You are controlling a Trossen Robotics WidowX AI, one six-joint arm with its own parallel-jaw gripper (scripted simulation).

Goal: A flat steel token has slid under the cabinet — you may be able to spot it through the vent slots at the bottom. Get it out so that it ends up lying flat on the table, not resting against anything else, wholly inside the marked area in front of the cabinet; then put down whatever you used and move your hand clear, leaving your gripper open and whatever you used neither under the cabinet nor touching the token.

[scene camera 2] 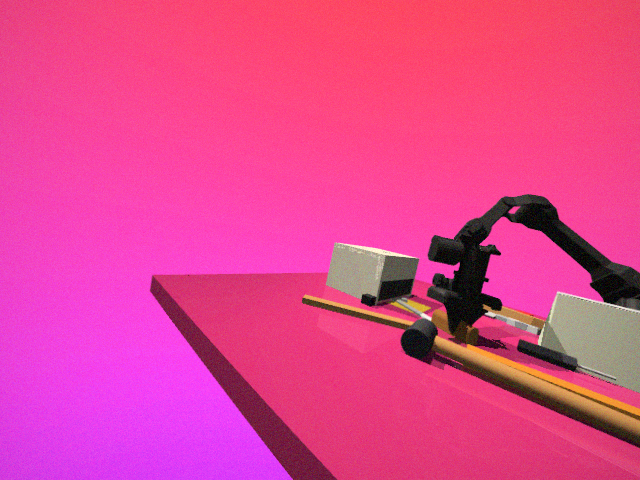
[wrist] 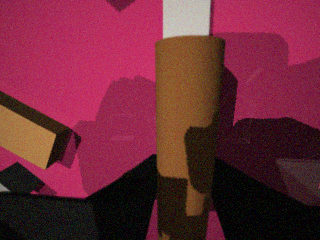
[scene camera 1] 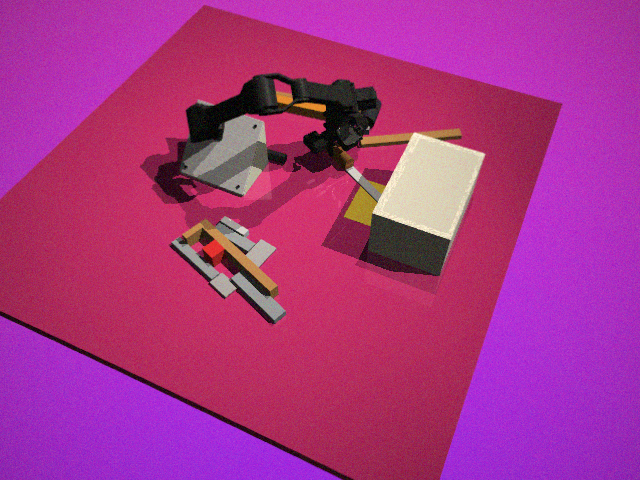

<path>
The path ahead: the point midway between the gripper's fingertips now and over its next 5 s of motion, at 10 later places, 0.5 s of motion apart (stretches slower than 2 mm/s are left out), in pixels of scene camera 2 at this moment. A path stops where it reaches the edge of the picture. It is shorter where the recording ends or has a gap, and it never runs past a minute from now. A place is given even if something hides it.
My gripper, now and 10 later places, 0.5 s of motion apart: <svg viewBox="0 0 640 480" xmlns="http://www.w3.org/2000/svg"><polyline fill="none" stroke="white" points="456,332 467,338 473,341 479,336 484,337 489,340 489,341 492,341 491,338 490,336 489,334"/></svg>
</path>
